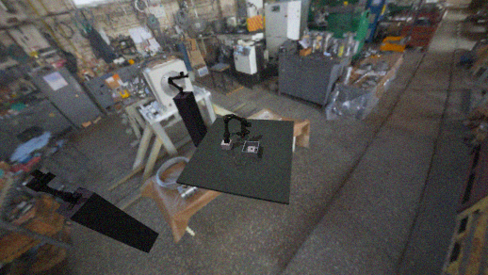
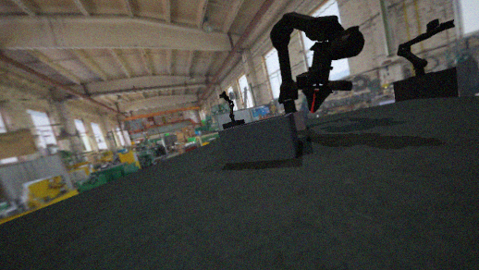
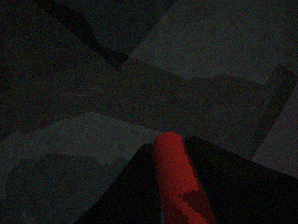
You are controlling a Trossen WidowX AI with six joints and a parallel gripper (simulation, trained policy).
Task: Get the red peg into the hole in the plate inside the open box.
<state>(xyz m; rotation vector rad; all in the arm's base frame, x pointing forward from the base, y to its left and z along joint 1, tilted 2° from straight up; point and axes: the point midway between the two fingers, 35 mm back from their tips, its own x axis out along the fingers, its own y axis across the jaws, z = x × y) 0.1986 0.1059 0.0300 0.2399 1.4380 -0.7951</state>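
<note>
The grey box lies 15 cm to the right of my gripper tip, 15 cm ahead of it and 6 cm below it. Also, from my gripper tip: red peg 3 cm above, 1 cm to the left.
</note>
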